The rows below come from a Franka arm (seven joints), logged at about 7 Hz.
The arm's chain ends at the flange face. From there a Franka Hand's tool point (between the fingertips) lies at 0.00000 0.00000 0.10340 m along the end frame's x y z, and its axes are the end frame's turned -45 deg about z.
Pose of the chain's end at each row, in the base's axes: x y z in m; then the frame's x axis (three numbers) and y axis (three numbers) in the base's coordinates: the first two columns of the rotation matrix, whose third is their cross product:
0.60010, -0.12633, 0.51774, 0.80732, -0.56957, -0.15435, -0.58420, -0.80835, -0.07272
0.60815, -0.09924, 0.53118, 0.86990, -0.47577, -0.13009, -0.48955, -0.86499, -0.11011
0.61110, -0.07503, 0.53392, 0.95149, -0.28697, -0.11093, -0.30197, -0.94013, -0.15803
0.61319, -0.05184, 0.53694, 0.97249, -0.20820, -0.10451, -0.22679, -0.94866, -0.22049
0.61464, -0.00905, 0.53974, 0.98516, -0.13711, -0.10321, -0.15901, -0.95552, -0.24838
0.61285, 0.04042, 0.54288, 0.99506, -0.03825, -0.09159, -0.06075, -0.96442, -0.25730
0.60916, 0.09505, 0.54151, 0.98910, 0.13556, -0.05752, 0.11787, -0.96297, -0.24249
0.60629, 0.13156, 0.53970, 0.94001, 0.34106, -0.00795, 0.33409, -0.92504, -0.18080
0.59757, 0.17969, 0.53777, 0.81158, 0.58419, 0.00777, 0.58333, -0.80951, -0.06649
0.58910, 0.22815, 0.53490, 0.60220, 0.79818, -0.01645, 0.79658, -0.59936, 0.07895
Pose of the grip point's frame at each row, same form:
0.59148, -0.11094, 0.41586, 0.98395, 0.16884, -0.05772, 0.15777, -0.97434, -0.16056
0.60193, -0.08275, 0.42929, 0.96128, 0.27522, -0.01413, 0.26895, -0.94806, -0.16985
0.60501, -0.05602, 0.43247, 0.88633, 0.46185, 0.03330, 0.45928, -0.86769, -0.19018
0.60769, -0.02722, 0.43666, 0.84802, 0.52358, 0.08201, 0.52729, -0.81802, -0.22981
0.60796, 0.01795, 0.44015, 0.80905, 0.57870, 0.10265, 0.58418, -0.77261, -0.24861
0.60473, 0.06747, 0.44341, 0.74657, 0.65490, 0.11717, 0.66066, -0.70899, -0.24670
0.60003, 0.11915, 0.44137, 0.61605, 0.77678, 0.13079, 0.78275, -0.58507, -0.21214
0.59915, 0.14886, 0.43801, 0.42845, 0.89527, 0.12222, 0.90092, -0.41294, -0.13347
0.59420, 0.18574, 0.43460, 0.16140, 0.98549, 0.05251, 0.98635, -0.15933, -0.04152
0.59460, 0.22188, 0.43184, -0.13745, 0.98821, -0.06746, 0.98909, 0.14059, 0.04419

